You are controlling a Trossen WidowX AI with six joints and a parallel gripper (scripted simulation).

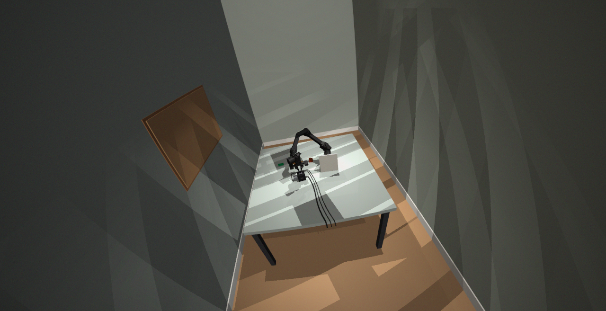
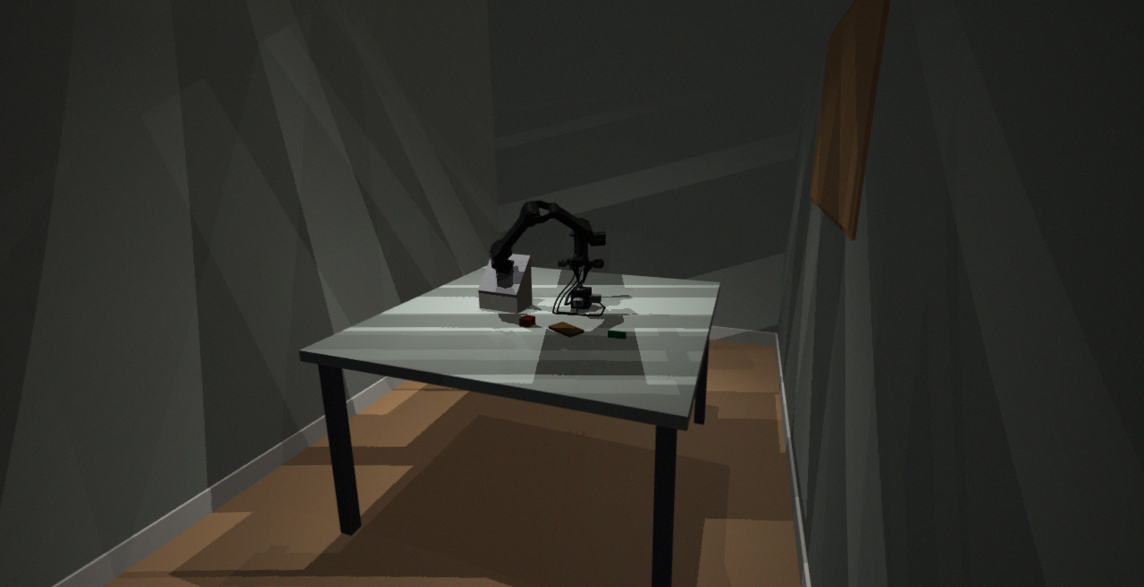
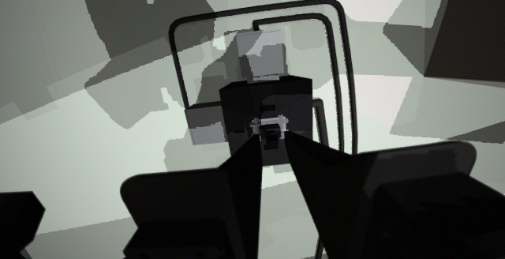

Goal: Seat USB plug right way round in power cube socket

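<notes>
Right now the USB plug is 1 cm below my gripper tip. The rest, counted from my gripper tip: brown plate: 27 cm to the right, 10 cm below, 8 cm ahead; green block: 27 cm ahead, 25 cm to the right, 9 cm below; red block: 29 cm to the right, 9 cm below, 8 cm behind.
</notes>
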